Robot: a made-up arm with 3 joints. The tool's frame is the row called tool.
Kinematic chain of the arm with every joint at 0, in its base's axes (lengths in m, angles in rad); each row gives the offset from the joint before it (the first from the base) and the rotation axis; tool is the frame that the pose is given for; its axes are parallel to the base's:
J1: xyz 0 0 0.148 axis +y
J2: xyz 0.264 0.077 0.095 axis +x
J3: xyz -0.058 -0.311 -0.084 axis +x
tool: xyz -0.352 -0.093 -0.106
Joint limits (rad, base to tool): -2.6..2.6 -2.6..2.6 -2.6..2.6
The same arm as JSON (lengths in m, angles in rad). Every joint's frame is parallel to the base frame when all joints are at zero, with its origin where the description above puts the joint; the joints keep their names.
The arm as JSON. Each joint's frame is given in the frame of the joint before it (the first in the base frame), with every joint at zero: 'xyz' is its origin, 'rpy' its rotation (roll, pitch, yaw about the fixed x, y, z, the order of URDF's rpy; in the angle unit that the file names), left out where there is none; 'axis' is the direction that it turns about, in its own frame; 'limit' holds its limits. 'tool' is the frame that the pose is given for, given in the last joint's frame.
{"units": {"length": "m", "angle": "rad"}, "joints": [
  {"name": "J1", "type": "revolute", "origin": {"xyz": [0.0, 0.0, 0.148]}, "axis": [0.0, 1.0, 0.0], "limit": {"lower": -2.6, "upper": 2.6}},
  {"name": "J2", "type": "revolute", "origin": {"xyz": [0.264, 0.077, 0.095]}, "axis": [1.0, 0.0, 0.0], "limit": {"lower": -2.6, "upper": 2.6}},
  {"name": "J3", "type": "revolute", "origin": {"xyz": [-0.058, -0.311, -0.084]}, "axis": [1.0, 0.0, 0.0], "limit": {"lower": -2.6, "upper": 2.6}}
], "tool": {"origin": {"xyz": [-0.352, -0.093, -0.106]}}}

